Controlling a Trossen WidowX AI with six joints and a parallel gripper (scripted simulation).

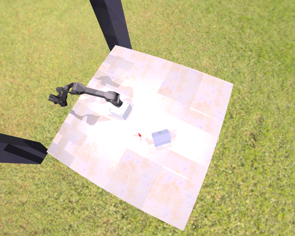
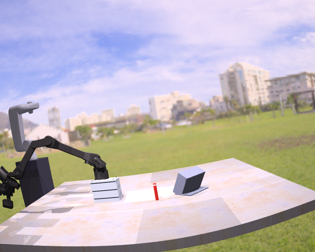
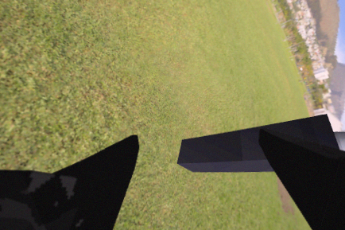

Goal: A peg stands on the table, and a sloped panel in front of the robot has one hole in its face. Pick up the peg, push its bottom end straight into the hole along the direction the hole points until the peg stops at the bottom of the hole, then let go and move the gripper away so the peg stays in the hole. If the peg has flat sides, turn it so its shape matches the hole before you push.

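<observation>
Now: gripper tip 870 mm short of the round red peg, 40 mm to the right of it and 10 mm below it. The rest, counted from my gripper tip: sloped grey panel (1020 mm ahead, 110 mm to the left).
</observation>
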